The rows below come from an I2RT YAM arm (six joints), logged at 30 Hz.
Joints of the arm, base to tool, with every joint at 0 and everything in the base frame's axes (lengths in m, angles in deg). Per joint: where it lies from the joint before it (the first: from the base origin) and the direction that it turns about. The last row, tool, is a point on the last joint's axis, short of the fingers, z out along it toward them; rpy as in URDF.
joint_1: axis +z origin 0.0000 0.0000 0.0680
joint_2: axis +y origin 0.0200 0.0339 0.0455
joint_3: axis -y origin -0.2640 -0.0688 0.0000
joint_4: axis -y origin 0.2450 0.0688 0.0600
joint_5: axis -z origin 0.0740 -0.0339 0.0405
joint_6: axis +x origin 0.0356 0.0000 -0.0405
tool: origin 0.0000 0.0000 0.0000 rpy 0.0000 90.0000 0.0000
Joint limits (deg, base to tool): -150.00..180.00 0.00..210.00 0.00..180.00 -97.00..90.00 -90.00..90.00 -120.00..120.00
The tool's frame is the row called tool.
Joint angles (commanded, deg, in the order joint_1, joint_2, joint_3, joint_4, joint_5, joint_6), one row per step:
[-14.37, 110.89, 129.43, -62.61, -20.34, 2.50]
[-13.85, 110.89, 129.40, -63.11, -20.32, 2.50]
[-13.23, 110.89, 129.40, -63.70, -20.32, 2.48]
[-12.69, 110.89, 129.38, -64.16, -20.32, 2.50]
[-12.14, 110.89, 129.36, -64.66, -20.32, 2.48]
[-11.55, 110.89, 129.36, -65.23, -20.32, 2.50]
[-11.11, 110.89, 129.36, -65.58, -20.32, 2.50]
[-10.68, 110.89, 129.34, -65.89, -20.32, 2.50]
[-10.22, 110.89, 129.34, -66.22, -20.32, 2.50]
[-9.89, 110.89, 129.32, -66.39, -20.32, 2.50]
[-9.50, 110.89, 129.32, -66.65, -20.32, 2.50]
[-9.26, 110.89, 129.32, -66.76, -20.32, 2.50]
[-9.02, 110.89, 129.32, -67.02, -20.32, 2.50]
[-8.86, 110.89, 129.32, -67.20, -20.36, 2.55]
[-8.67, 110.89, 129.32, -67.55, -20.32, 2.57]
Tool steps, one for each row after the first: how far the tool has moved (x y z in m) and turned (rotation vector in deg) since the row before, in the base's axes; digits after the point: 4 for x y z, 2 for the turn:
[0.0002, 0.0037, -0.0008, 0.12, 0.52, 0.51]
[0.0001, 0.0045, -0.0008, 0.12, 0.57, 0.63]
[0.0002, 0.0039, -0.0007, 0.12, 0.47, 0.53]
[0.0001, 0.0039, -0.0008, 0.10, 0.50, 0.56]
[0.0000, 0.0042, -0.0007, 0.13, 0.56, 0.58]
[0.0000, 0.0031, -0.0004, 0.07, 0.34, 0.44]
[0.0001, 0.0030, -0.0005, 0.06, 0.32, 0.43]
[0.0000, 0.0033, -0.0004, 0.06, 0.32, 0.46]
[0.0001, 0.0023, -0.0003, 0.03, 0.19, 0.33]
[0.0000, 0.0028, -0.0003, 0.04, 0.26, 0.39]
[0.0001, 0.0017, -0.0001, 0.02, 0.11, 0.24]
[-0.0001, 0.0017, -0.0003, 0.04, 0.26, 0.24]
[-0.0001, 0.0012, -0.0002, 0.09, 0.19, 0.15]
[-0.0003, 0.0014, -0.0004, 0.04, 0.36, 0.15]

